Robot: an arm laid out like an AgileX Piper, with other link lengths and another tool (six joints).
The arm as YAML. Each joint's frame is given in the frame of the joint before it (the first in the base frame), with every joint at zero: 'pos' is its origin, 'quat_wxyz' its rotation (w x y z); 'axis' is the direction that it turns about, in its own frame. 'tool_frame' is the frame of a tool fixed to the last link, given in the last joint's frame.
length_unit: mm
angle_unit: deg
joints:
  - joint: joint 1
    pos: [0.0, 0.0, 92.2]
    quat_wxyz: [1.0, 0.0, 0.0, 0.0]
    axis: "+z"
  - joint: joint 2
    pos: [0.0, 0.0, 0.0]
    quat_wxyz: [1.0, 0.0, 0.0, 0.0]
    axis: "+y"
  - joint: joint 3
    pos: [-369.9, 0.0, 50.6]
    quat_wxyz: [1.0, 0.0, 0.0, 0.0]
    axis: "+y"
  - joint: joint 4
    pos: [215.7, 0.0, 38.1]
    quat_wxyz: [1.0, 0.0, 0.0, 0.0]
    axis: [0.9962, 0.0, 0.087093]
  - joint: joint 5
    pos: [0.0, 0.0, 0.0]
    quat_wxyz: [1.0, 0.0, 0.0, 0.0]
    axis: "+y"
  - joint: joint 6
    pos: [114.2, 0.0, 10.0]
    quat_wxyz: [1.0, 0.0, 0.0, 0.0]
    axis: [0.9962, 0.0, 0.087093]
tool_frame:
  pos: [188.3, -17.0, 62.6]
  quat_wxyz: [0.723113, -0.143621, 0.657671, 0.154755]
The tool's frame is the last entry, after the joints.
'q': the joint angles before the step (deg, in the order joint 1, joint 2, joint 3, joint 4, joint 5, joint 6). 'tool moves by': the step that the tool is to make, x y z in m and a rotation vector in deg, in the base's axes. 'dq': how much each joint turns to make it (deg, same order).
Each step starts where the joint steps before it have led.
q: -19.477, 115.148, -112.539, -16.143, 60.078, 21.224
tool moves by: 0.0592, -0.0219, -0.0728, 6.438, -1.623, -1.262
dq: -2.697, 13.504, -12.356, 7.285, -0.630, -1.287
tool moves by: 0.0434, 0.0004, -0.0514, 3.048, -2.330, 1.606
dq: -0.427, 8.056, -5.271, 4.726, -3.983, -1.901
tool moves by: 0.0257, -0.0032, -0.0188, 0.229, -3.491, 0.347
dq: -0.058, 3.235, -0.246, 1.635, -6.141, -0.167
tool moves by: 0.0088, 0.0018, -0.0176, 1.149, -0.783, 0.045
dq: -0.047, 1.878, 0.036, 1.486, -2.199, -0.207
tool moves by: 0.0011, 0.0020, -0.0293, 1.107, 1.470, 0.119
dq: 0.003, 2.408, -0.105, 0.592, -0.522, -0.231
